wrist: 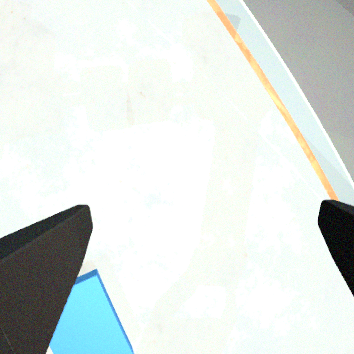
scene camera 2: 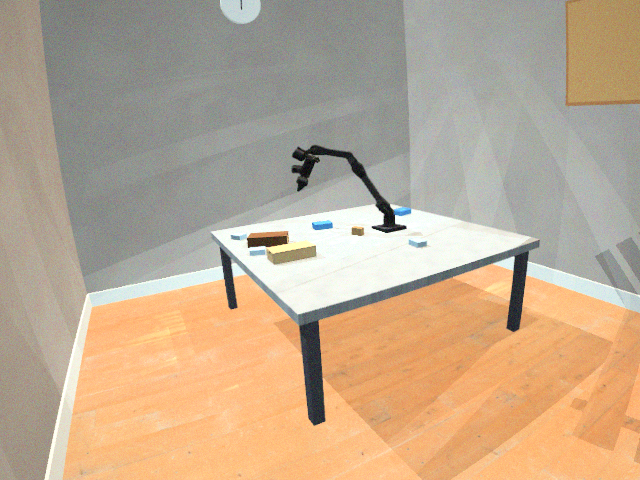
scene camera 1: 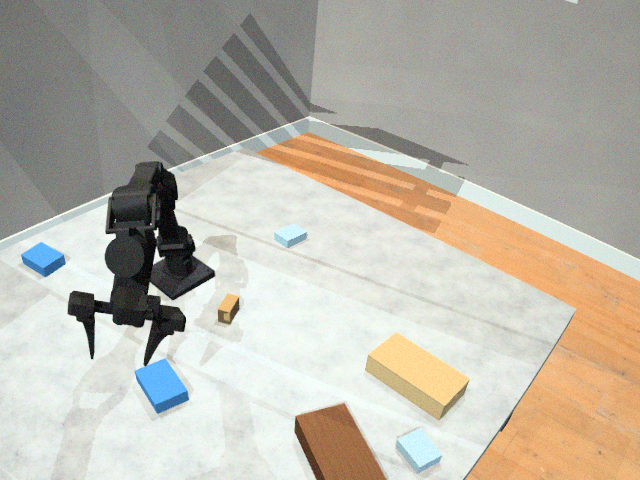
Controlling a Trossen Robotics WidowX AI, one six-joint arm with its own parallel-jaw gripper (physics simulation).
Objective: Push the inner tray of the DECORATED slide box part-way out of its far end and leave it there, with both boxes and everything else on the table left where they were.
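Frame: origin at the arm's base, x ahead, y left, z up, level; centimetres.
Seen in the pictures: gripper, fingertip midpoint: (wrist: 205, 214) (scene camera 2: 299, 187) (scene camera 1: 118, 362); arm's base, origin of the base link: (scene camera 2: 389, 226) (scene camera 1: 179, 269).
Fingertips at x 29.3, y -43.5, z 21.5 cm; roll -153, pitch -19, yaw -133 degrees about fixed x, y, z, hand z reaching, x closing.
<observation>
Offsets run from my fingertips to a thing's middle. Level surfaces: height alone.
Two long boxes lie on the table @(dz -23.1 cm) (scene camera 1: 320, 310) (scene camera 2: 372, 273): a dark brown one @(dy +18.7, dx +32.6, dz -20.6 cm) (scene camera 1: 336, 439) (scene camera 2: 267, 239), cut off by the lower edge in scene camera 1, and a tan one @(dy +46.0, dx +35.8, dz -20.6 cm) (scene camera 1: 416, 374) (scene camera 2: 291, 252). I cannot tell from these views which is decorated, and no inner tray can be made out on either. Neither box shows in the wrist view. My gripper (scene camera 1: 118, 360) (scene camera 2: 300, 188) (wrist: 205, 214) is open and empty, pointing down high above the table, well apart from both boxes and on the arm's side of them.
A blue block @(dy +12.6, dx -5.9, dz -21.6 cm) (scene camera 1: 161, 384) (scene camera 2: 322, 225) (wrist: 95, 317) lies nearest below the gripper. Another blue block @(dy +22.9, dx -62.5, dz -21.6 cm) (scene camera 1: 42, 258) (scene camera 2: 402, 211) lies beyond the arm base. A small tan block @(dy +39.3, dx -9.5, dz -21.1 cm) (scene camera 1: 228, 308) (scene camera 2: 357, 230) lies near the base. Pale blue blocks @(dy +74.6, dx -15.9, dz -21.9 cm) (scene camera 1: 290, 235) @(dy +29.1, dx +44.3, dz -21.9 cm) (scene camera 1: 418, 449) (scene camera 2: 417, 242) (scene camera 2: 257, 251) @(dy -4.4, dx +39.0, dz -21.9 cm) (scene camera 2: 238, 236) lie about the table.
</observation>
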